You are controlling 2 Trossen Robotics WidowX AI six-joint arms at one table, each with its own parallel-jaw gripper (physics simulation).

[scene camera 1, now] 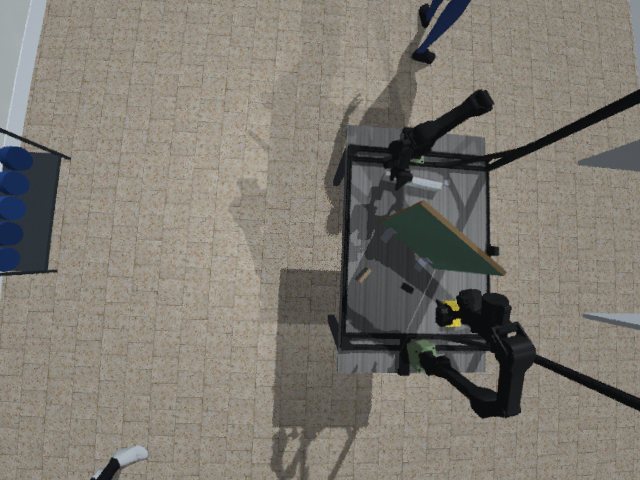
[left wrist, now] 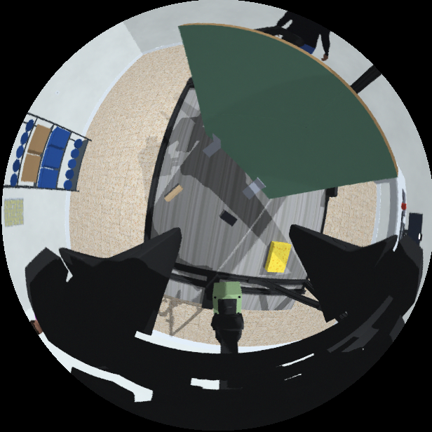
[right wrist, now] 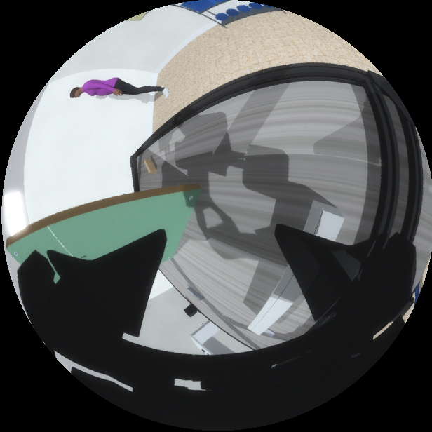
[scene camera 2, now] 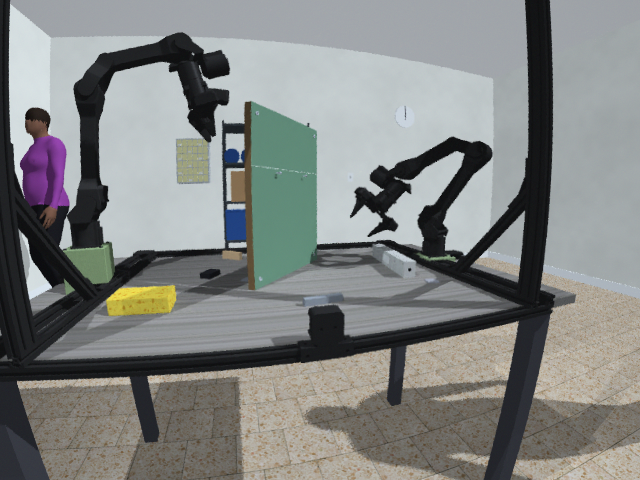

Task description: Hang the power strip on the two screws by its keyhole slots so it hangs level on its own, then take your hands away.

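Seen in the pictures: left gripper, between the fingertips: (scene camera 1: 448, 298) (scene camera 2: 211, 139); right gripper, between the fingertips: (scene camera 1: 393, 185) (scene camera 2: 359, 227); left arm's base, origin of its link: (scene camera 1: 426, 358) (scene camera 2: 87, 246); right arm's base, origin of its link: (scene camera 1: 414, 152) (scene camera 2: 433, 255).
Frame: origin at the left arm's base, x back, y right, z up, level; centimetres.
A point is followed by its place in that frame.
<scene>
The white power strip (scene camera 1: 428, 183) {x -79.2, y 19.6, z -6.0 cm} (scene camera 2: 399, 263) {x -76.5, y 22.6, z -7.2 cm} lies on the table beside the green board (scene camera 1: 444, 248) {x -48.2, y 7.0, z 17.3 cm} (scene camera 2: 284, 222) {x -49.2, y 8.6, z 3.9 cm} (left wrist: 290, 110) (right wrist: 115, 215). In the right wrist view, the strip (right wrist: 273, 310) is partly hidden by a finger. Two small screws stick out of the board's light green face at a white line, the left screw (scene camera 2: 276, 175) {x -46.3, y 11.0, z 15.9 cm} and the right screw (scene camera 2: 303, 177) {x -58.0, y 0.9, z 16.1 cm}. My right gripper (scene camera 2: 361, 225) {x -79.1, y -1.0, z 0.2 cm} (right wrist: 221, 232) is open and empty, above the table between board and strip. My left gripper (scene camera 2: 207, 135) {x -32.0, y 0.0, z 26.1 cm} (left wrist: 236, 231) is open and empty, high beside the board's left edge.
A yellow sponge (scene camera 1: 452, 304) {x -19.1, y 20.8, z -7.2 cm} (scene camera 2: 142, 300) {x -14.7, y 24.2, z -7.6 cm} (left wrist: 278, 256), a black block (scene camera 1: 407, 287) {x -30.8, y 0.8, z -9.0 cm} (scene camera 2: 209, 273) {x -29.7, y 3.3, z -9.0 cm} (left wrist: 228, 217) and a wooden block (scene camera 1: 363, 274) {x -40.7, y -19.7, z -8.6 cm} (scene camera 2: 232, 255) {x -39.9, y -18.0, z -9.0 cm} (left wrist: 173, 193) lie behind the board. A grey bar (scene camera 2: 323, 299) {x -48.2, y 32.5, z -9.3 cm} lies near the table's front. A black frame surrounds the table.
</scene>
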